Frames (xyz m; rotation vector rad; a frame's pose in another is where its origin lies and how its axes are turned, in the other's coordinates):
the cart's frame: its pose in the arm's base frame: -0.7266 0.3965 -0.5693 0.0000 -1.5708 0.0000
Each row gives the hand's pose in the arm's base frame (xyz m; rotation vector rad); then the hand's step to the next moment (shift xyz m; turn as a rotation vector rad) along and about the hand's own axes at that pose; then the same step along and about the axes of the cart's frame.
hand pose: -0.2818 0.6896 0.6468 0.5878 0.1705 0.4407
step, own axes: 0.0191 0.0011 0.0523 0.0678 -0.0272 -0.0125
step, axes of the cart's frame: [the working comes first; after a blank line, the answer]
step, axes of the arm's base frame: 0.0312 -0.0167 0.0430 0.0667 0.0164 -0.0279

0.0430 -0.0167 -0.0312 -0.0279 0.0164 -0.0667
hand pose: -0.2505 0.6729 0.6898 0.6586 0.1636 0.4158
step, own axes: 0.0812 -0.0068 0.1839 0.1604 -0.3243 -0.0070
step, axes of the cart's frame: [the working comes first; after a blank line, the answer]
step, axes of the arm's base frame: 0.1266 -0.0732 0.1381 0.2478 -0.1590 -0.2104

0.1381 -0.0732 -0.1266 -0.2104 -0.1590 -0.2478
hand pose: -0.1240 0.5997 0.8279 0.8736 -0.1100 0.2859
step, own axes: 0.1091 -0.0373 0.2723 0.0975 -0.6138 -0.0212
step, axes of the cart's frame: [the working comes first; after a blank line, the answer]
step, axes of the arm's base frame: 0.1210 -0.2099 0.1695 0.2717 -0.3365 -0.4468

0.1695 -0.2099 -0.1210 -0.4468 -0.3365 -0.2717
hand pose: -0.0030 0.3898 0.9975 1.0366 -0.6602 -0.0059
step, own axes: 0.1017 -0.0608 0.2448 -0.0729 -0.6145 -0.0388
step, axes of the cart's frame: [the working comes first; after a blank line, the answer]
step, axes of the arm's base frame: -0.0243 -0.2573 0.0848 0.1431 -0.2708 -0.5391

0.0848 -0.2573 0.0243 -0.5391 -0.2708 -0.1431
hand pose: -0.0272 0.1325 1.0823 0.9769 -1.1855 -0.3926
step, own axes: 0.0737 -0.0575 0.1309 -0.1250 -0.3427 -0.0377
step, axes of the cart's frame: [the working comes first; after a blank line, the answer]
step, axes of the arm's base frame: -0.0782 -0.1405 0.0037 0.0631 -0.0838 -0.3514

0.0037 -0.1405 0.0782 -0.3514 -0.0838 -0.0631
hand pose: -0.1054 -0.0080 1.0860 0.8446 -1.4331 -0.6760
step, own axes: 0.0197 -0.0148 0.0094 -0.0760 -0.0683 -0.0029
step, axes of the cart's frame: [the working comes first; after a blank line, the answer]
step, axes of the arm's base frame: -0.0070 -0.0254 -0.0016 0.0056 0.0251 -0.0989

-0.0016 -0.0254 0.0070 -0.0989 0.0251 -0.0056
